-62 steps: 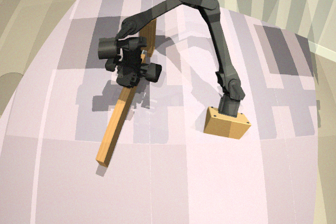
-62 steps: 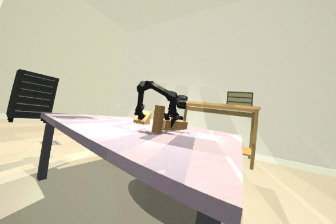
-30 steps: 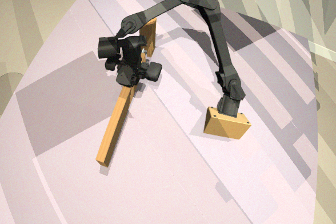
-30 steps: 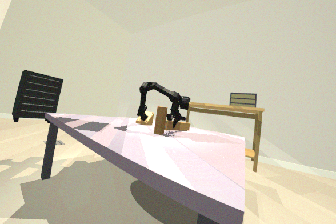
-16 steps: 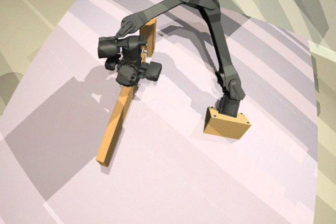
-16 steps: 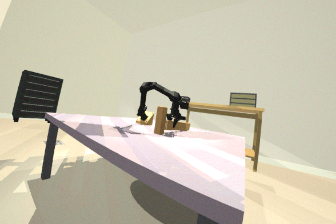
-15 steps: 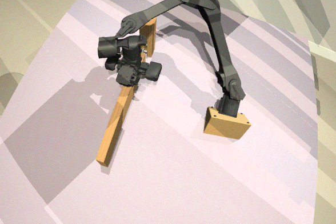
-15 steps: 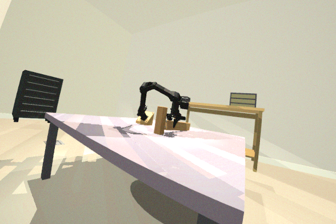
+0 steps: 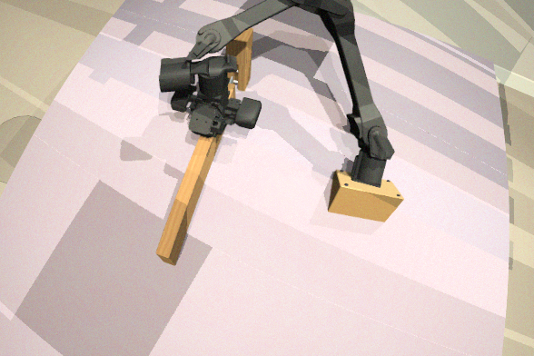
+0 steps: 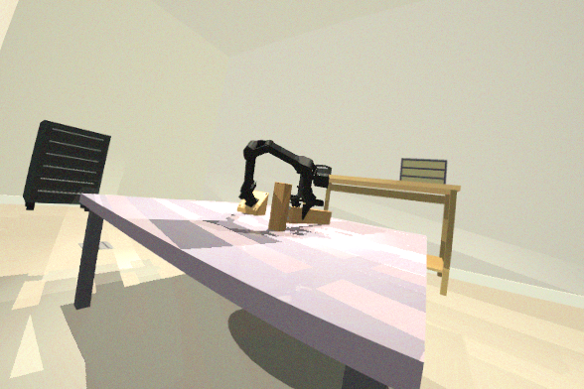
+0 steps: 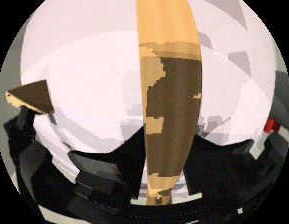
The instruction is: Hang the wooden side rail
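The headboard post lies 17 cm to the right of my gripper tip, 4 cm above it and 2 cm ahead of it.
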